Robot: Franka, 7 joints.
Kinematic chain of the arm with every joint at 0, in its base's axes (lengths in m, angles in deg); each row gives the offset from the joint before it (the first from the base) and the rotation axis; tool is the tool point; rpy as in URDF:
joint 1: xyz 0 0 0.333 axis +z
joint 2: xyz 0 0 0 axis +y
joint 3: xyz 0 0 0.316 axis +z
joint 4: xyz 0.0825 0 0 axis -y
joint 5: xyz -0.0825 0 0.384 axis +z
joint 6: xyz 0 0 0 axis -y
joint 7: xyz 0.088 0 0 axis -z
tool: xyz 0 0 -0.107 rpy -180 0 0
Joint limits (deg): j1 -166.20..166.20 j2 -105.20..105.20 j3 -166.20..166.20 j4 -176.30..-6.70 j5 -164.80..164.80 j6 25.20..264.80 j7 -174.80..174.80
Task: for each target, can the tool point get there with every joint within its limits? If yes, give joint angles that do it. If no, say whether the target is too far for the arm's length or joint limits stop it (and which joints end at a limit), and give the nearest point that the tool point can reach.
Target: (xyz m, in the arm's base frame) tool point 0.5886 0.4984 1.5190
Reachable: no: too far | nearest point 0.3569 0.3022 1.0522 | short by 0.557 m
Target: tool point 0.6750 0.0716 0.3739
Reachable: yes | joints 47.89 41.25 -59.32 -105.29 -38.21 198.70 73.53
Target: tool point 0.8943 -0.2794 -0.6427
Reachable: no: too far | nearest point 0.5881 -0.1837 -0.2436 | short by 0.512 m
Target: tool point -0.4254 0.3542 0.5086
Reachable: yes | joints 74.84 85.04 93.60 -118.06 -65.22 218.72 -104.55
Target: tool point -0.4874 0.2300 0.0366
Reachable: yes | joints -72.84 -68.55 -138.57 -123.79 -13.34 200.77 -66.87
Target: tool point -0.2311 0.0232 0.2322
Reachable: yes | joints -78.22 31.18 -103.00 -159.55 21.24 82.86 132.59
